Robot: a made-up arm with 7 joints. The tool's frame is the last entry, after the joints. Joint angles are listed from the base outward.
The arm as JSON. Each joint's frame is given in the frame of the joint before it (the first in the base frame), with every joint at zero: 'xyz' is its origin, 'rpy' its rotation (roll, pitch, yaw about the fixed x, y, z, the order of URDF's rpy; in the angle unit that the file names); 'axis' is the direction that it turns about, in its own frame. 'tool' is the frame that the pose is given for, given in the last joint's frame.
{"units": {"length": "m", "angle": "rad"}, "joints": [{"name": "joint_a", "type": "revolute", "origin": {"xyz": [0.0, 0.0, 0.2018], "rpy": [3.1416, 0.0, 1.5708]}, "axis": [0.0, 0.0, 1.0]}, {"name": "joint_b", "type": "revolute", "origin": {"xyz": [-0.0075, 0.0, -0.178], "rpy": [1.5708, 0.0, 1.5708]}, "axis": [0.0, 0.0, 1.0]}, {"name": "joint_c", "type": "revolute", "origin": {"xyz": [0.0, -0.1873, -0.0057], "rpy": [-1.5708, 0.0, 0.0]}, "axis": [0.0, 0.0, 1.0]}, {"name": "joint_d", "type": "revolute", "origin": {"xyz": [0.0, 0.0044, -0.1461], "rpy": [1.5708, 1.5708, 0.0]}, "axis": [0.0, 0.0, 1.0]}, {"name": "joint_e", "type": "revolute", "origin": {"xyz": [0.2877, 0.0, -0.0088], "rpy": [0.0, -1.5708, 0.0]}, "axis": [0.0, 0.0, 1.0]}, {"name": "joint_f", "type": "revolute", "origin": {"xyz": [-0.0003, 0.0, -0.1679], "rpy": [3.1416, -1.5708, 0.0]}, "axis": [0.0, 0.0, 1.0]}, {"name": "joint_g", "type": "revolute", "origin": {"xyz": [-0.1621, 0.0, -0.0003], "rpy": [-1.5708, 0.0, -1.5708]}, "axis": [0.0, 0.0, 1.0]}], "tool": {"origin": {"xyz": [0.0, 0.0, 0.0], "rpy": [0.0, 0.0, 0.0]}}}
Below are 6 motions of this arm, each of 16 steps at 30 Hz.
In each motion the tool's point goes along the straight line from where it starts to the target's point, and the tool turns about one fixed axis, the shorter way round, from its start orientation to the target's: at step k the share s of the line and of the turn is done. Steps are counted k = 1, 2, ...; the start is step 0. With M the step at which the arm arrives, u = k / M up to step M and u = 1 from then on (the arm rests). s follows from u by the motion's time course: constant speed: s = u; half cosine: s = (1 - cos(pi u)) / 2; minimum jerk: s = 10 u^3 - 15 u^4 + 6 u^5.
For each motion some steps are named. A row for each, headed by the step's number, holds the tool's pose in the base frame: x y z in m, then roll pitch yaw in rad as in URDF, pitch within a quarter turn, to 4 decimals.
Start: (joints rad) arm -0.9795 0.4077 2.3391 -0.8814 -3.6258 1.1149 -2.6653
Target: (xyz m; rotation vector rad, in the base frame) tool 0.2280 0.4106 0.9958 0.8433 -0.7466 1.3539
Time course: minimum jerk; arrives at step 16
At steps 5, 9, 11, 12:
5: -0.0059 0.5838 0.8274 0.5452 -1.0194 1.6472
9: 0.1185 0.4917 0.9169 0.3402 -1.0157 1.5207
11: 0.1767 0.4486 0.9588 0.2443 -1.0186 1.4615
12: 0.1985 0.4325 0.9745 0.2083 -1.0205 1.4394

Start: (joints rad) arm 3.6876 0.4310 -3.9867 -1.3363 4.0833 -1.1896 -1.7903
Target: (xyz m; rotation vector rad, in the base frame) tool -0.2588 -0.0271 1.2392 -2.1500 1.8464 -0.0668
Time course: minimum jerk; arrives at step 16
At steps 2, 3, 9, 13, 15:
2: -0.5836 -0.1503 0.7863 -2.5723 0.5089 -1.0387
3: -0.5728 -0.1462 0.8014 -2.5853 0.4992 -1.0534
9: -0.3856 -0.0752 1.0624 -2.7773 0.3094 -1.2756
13: -0.2749 -0.0332 1.2168 -2.8647 0.1818 -1.3830
15: -0.2595 -0.0274 1.2382 -2.8755 0.1634 -1.3967

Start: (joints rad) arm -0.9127 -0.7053 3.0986 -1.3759 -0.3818 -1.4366 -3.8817
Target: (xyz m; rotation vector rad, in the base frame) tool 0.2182 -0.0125 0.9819 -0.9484 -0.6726 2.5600
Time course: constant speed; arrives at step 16
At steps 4, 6, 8, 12, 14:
4: 0.0952 0.1497 0.9300 -0.9106 0.5054 3.0801
6: 0.1157 0.1226 0.9387 -0.8702 0.5051 2.9974
8: 0.1362 0.0956 0.9473 -0.8300 0.5078 2.9147
12: 0.1772 0.0416 0.9646 -0.7507 0.5218 2.7494
14: 0.1977 0.0145 0.9733 -0.7119 0.5331 2.6667

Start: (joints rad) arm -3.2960 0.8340 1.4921 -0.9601 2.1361 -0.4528 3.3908
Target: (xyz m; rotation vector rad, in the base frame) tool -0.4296 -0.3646 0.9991 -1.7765 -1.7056 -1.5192
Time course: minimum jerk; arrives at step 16
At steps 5, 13, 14, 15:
5: -0.4501 -0.5056 0.8759 1.8575 0.0597 2.4492
13: -0.4308 -0.3730 0.9918 2.2612 -0.8452 2.0025
14: -0.4300 -0.3674 0.9967 2.2996 -0.8781 1.9626
15: -0.4297 -0.3650 0.9988 2.3170 -0.8917 1.9447

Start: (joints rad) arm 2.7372 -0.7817 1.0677 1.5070 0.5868 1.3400 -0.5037
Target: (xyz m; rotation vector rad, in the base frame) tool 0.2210 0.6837 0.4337 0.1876 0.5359 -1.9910
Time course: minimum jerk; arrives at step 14
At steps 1, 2, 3, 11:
1: -0.1435 0.4826 0.6526 -0.4612 0.4619 -1.4432
2: -0.1362 0.4866 0.6482 -0.4589 0.4591 -1.4564
3: -0.1193 0.4960 0.6381 -0.4536 0.4528 -1.4869
11: 0.1956 0.6697 0.4490 -0.3260 0.3678 -2.0489

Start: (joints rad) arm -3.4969 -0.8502 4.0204 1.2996 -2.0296 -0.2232 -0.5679
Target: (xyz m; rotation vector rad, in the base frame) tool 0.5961 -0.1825 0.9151 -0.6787 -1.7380 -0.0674
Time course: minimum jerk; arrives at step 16
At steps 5, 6, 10, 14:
5: 0.6962 -0.2291 0.5241 -1.3758 -0.4942 0.8186
6: 0.6846 -0.2237 0.5695 -1.4162 -0.5897 0.8707
10: 0.6297 -0.1981 0.7839 -1.7924 -0.9945 1.2958
14: 0.5981 -0.1834 0.9074 -2.2931 -1.1330 1.8221

